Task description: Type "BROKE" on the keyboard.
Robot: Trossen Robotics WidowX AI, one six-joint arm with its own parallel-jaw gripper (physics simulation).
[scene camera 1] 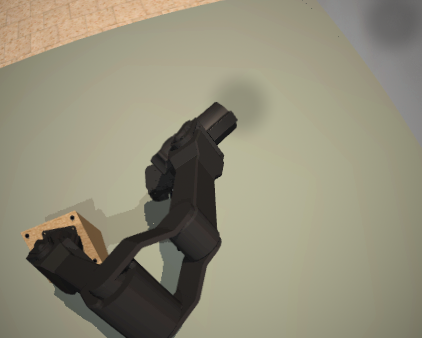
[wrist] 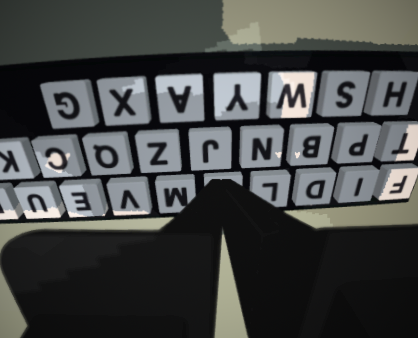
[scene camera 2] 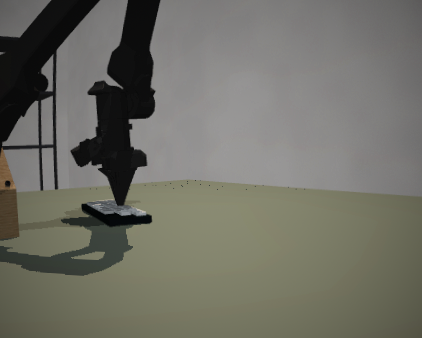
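Where they show: gripper, fingertip midpoint: [wrist: 220, 189] [scene camera 2: 120, 205]; arm's base at its link origin: [scene camera 1: 62, 243].
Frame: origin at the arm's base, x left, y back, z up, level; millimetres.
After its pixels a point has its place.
The black keyboard [scene camera 2: 132, 220] {x -40, y -237, z -105 mm} [wrist: 20, 105] {x 2, y -218, z -99 mm} has grey keys, whose letters look upside down in the wrist view. The B key [wrist: 311, 145] {x 113, y -249, z -94 mm} is in the middle row, right of N. The K key [wrist: 10, 161] {x -8, y -238, z -94 mm} is at the far left of that row. The E key [wrist: 82, 200] {x 14, y -260, z -94 mm} is in the near row, left of V. My gripper [scene camera 2: 120, 204] {x 74, y -264, z -96 mm} [wrist: 220, 189] {x 74, y -264, z -96 mm} is shut and empty, pointing down. Its tips are at or just above the key between M [wrist: 175, 192] {x 55, y -262, z -94 mm} and L [wrist: 270, 189] {x 96, y -267, z -94 mm}. They hide that key's letter. I cannot read an R or O key.
The arm hides the keyboard in scene camera 1. The wooden base block [scene camera 1: 92, 232] {x 23, y -48, z -41 mm} [scene camera 2: 8, 212] {x -42, y -44, z -76 mm} stands at the left on the green table [scene camera 1: 310, 215] {x -36, y -491, z -112 mm} [scene camera 2: 280, 265] {x -352, y -258, z -112 mm}. A dark metal frame [scene camera 2: 54, 125] stands behind the table, by the grey wall [scene camera 2: 280, 100].
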